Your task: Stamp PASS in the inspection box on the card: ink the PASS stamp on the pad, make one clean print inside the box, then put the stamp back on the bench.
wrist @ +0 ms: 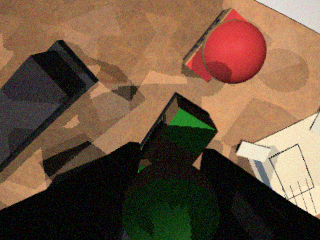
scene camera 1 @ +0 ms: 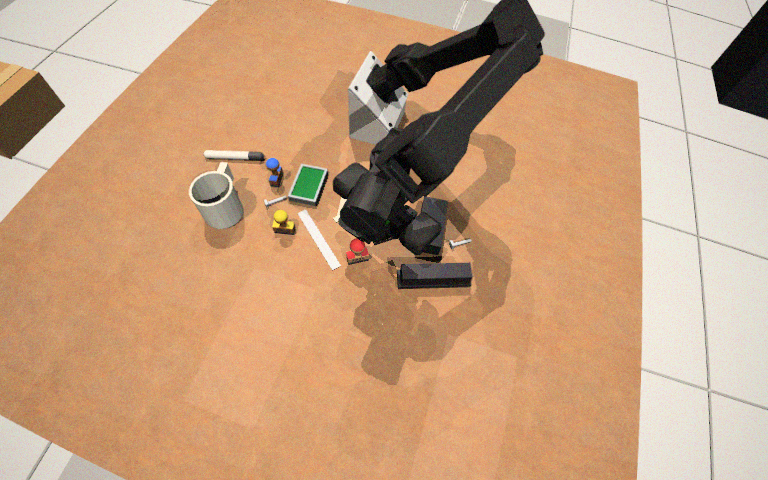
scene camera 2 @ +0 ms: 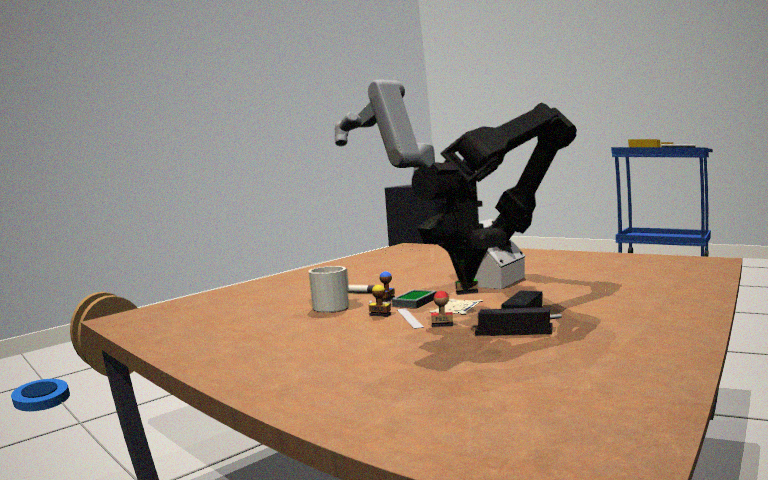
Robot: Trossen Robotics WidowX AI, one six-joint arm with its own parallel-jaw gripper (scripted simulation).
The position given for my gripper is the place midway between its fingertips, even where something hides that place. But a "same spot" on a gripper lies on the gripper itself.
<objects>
My gripper shows in the wrist view, in scene camera 1 [382, 232] and in scene camera 2. The same spot on my gripper: [wrist: 93, 196] is [scene camera 2: 464, 260].
</objects>
